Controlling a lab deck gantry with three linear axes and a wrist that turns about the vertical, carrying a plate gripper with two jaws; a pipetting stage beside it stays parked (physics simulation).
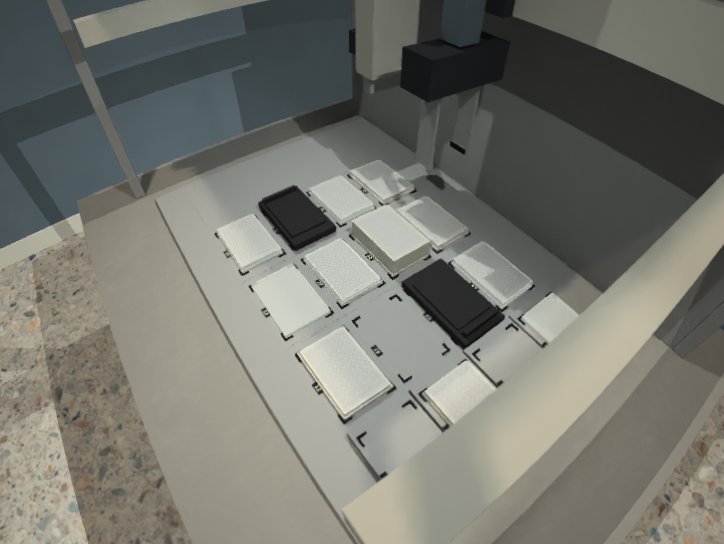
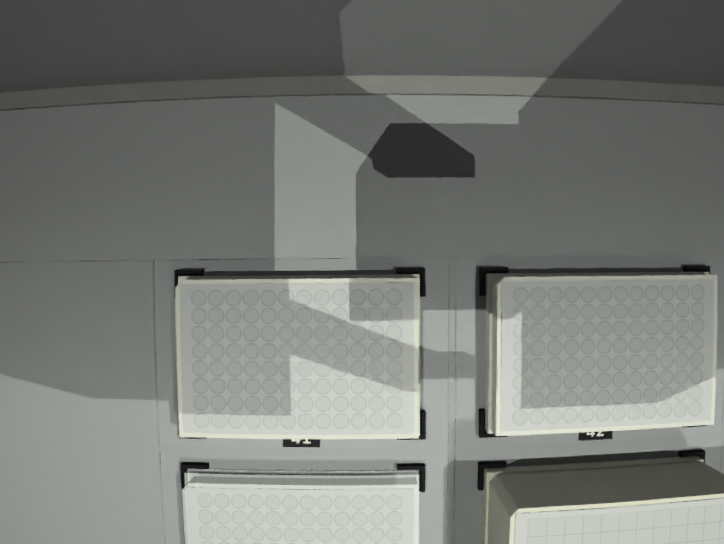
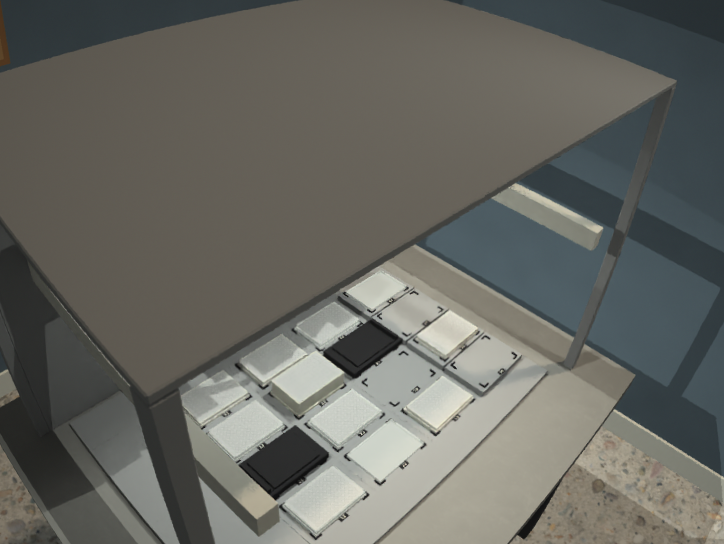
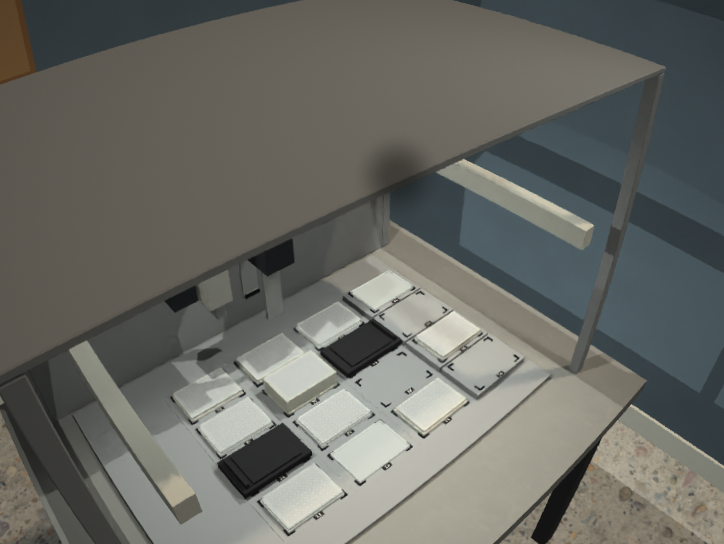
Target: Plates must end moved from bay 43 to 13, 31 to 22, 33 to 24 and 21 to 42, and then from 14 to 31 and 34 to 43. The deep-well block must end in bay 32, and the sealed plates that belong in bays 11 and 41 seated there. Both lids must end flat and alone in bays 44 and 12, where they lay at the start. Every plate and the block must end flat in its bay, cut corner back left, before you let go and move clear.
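Places are measured from the robot's base along level axes (x left, y up, z ahead), in metres.
Where they show: gripper, fingertip midpoint: (image 1: 442, 156) (image 4: 263, 304); robot's base at its link origin: (image 1: 216, 234) (image 3: 316, 537) (image 4: 289, 534).
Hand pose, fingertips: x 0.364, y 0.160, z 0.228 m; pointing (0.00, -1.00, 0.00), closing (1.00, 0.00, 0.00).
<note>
Things, the pixels of their top centre, and the offset from my fingertips. "spot": a spot on its surface instead.
- bay 41 at a spot on its surface: (image 2: 327, 374) (image 1: 383, 182) spot: dx -0.007, dy -0.146, dz -0.148 m
- bay 42 at a spot on its surface: (image 2: 608, 374) (image 1: 427, 220) spot: dx -0.010, dy -0.146, dz -0.002 m
- bay 43 at a spot on its surface: (image 1: 492, 273) spot: dx -0.007, dy -0.146, dz +0.169 m
- bay 31 at a spot on its surface: (image 1: 341, 198) spot: dx -0.111, dy -0.146, dz -0.156 m
- bay 22 at a spot on its surface: (image 1: 343, 270) spot: dx -0.217, dy -0.146, dz +0.010 m
- bay 11 at a spot on its surface: (image 1: 248, 242) spot: dx -0.324, dy -0.146, dz -0.153 m
- bay 13 at a spot on its surface: (image 1: 345, 371) spot: dx -0.323, dy -0.146, dz +0.171 m
- bay 24 at a spot on its surface: (image 1: 462, 393) spot: dx -0.216, dy -0.131, dz +0.301 m
- deep-well block at its top centre: (image 1: 390, 230) (image 3: 307, 376) (image 4: 299, 375) dx -0.107, dy -0.118, dz +0.000 m
- bay 12 at a spot on its surface: (image 1: 290, 299) (image 3: 388, 447) spot: dx -0.322, dy -0.152, dz +0.006 m
- bay 44 at a spot on its surface: (image 1: 550, 317) (image 3: 368, 295) spot: dx -0.003, dy -0.138, dz +0.296 m
- bay 21 at its top centre: (image 3: 281, 457) (image 4: 263, 453) (image 1: 294, 208) dx -0.213, dy -0.129, dz -0.168 m
- bay 33 at its top centre: (image 1: 454, 293) (image 4: 361, 340) (image 3: 364, 340) dx -0.106, dy -0.129, dz +0.168 m
My gripper (image 1: 441, 156) (image 4: 262, 305) hangs raised near the back wall, behind the back row; its jaws are apart with nothing between them. Patterned plates lie flat in bay 41 (image 1: 381, 180) (image 2: 327, 374), bay 42 (image 1: 433, 222) (image 2: 608, 374), bay 43 (image 1: 492, 273), bay 31 (image 1: 341, 198), bay 22 (image 1: 343, 270), bay 11 (image 1: 248, 242), bay 13 (image 1: 345, 371) and bay 24 (image 1: 462, 393). The deep-well block (image 1: 390, 238) (image 3: 307, 377) sits in bay 32. Plain lids lie flat in bay 12 (image 1: 290, 299) (image 3: 386, 449) and bay 44 (image 1: 550, 317) (image 3: 375, 290). Cut corners are too small to tell.
Black nests stand in bay 21 (image 1: 296, 216) (image 4: 266, 458) and bay 33 (image 1: 452, 301) (image 4: 361, 346), with no plate visible on them. Bays 14, 23 and 34 hold no plate. The pale pipetting stage (image 1: 386, 40) (image 4: 215, 291) hangs beside my gripper. Pale bars cross at the deck's sides.
</note>
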